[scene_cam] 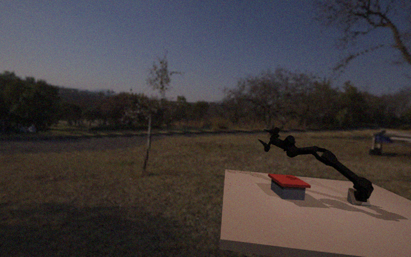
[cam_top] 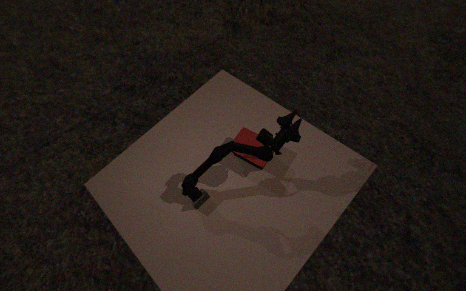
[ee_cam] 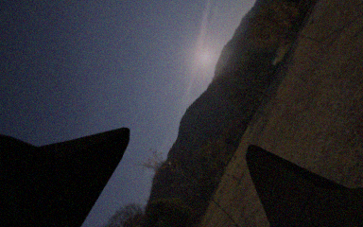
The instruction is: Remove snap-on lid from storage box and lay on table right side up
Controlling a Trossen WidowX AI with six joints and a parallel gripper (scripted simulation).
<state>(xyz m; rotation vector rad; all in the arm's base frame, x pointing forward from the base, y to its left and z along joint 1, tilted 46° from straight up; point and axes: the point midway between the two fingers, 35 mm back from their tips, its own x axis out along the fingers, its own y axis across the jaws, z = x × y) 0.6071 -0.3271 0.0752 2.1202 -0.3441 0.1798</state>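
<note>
The red lid is 19 cm behind my gripper tip, 15 cm to the left of it and 27 cm below it. Also, from my gripper tip: grey-blue storage box 19 cm behind, 15 cm to the left, 32 cm below.
</note>
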